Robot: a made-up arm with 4 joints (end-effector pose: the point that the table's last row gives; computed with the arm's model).
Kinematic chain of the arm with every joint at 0, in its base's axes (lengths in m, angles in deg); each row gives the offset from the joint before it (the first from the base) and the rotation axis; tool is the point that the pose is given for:
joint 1: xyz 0 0 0.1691 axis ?
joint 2: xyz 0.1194 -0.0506 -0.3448 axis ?
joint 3: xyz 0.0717 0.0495 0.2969 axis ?
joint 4: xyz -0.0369 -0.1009 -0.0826 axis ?
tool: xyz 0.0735 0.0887 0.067
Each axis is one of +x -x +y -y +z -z.
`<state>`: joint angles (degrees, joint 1 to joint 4).
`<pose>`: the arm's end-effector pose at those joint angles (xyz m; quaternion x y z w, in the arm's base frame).
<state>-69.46 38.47 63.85 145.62</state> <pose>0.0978 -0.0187 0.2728 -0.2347 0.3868 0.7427 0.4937</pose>
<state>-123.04 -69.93 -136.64 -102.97</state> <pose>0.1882 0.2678 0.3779 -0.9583 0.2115 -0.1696 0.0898</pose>
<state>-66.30 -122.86 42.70 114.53</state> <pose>0.5923 -0.0048 0.1108 0.0047 0.3126 -0.6438 0.6984</pose>
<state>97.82 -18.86 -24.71 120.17</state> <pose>-0.2237 -0.0406 0.0230 0.3641 -0.8780 0.0719 0.3022</pose>
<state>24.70 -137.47 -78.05 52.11</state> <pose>0.0105 0.1813 -0.4116 0.9252 0.1895 0.2256 0.2390</pose>
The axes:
joint 1: +y
joint 2: +x
joint 3: +x
joint 4: +y

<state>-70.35 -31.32 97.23 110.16</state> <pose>0.2522 0.3005 0.2827 -0.0024 0.2857 0.5440 0.7890</pose>
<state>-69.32 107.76 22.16 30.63</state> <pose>0.4233 -0.2928 0.2782 0.5827 -0.1402 0.6938 0.3994</pose>
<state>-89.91 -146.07 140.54 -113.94</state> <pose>0.6601 0.0578 0.2312 0.0472 0.9773 -0.0100 0.2064</pose>
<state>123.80 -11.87 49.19 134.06</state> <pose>-0.2641 0.1596 0.1639 -0.3187 -0.7370 -0.0286 0.5953</pose>
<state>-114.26 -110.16 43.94 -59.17</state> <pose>0.3792 0.2197 0.4873 -0.4843 -0.8362 -0.2526 0.0480</pose>
